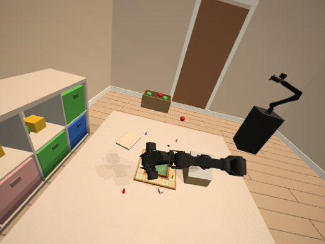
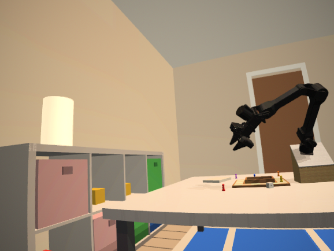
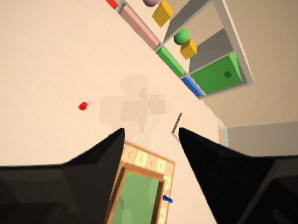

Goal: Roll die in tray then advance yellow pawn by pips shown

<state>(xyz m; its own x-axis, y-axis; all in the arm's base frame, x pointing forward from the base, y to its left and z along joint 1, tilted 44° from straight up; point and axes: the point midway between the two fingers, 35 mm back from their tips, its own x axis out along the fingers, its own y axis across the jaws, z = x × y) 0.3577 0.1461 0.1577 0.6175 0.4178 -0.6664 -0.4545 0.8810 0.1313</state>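
The white die is 170 mm behind my gripper tip, 10 mm to the right of it and 200 mm below it. Also, from my gripper tip: green tray (110 mm behind, 180 mm to the right, 210 mm below); then yellow pawn (220 mm behind, 120 mm to the right, 190 mm below); then red pawn (50 mm ahead, 70 mm to the left, 200 mm below).
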